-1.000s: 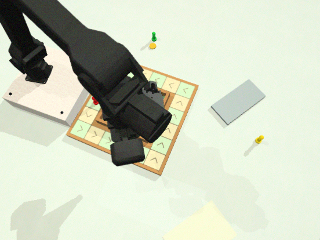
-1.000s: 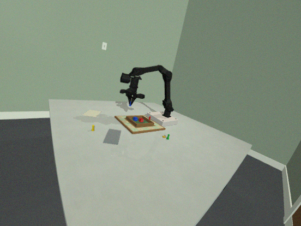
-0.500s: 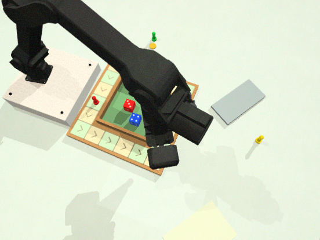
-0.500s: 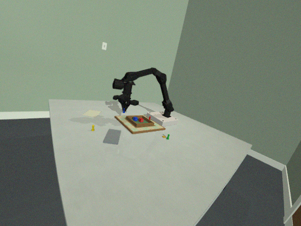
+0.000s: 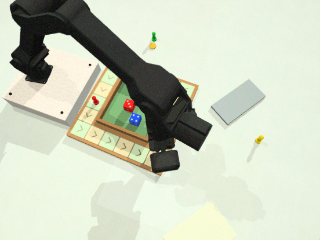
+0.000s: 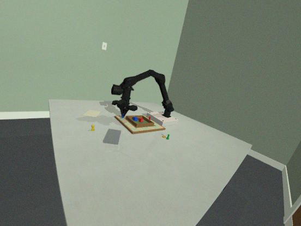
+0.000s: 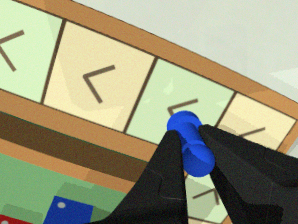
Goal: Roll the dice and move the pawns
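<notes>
The green tray lies 90 mm behind my gripper tip, 90 mm to the left of it and 30 mm below it. Round my gripper tip: blue pawn: 10 mm above; then pale yellow sheet: 140 mm ahead, 210 mm to the right, 30 mm below; then red pawn: 210 mm behind, 90 mm to the left, 10 mm below.
</notes>
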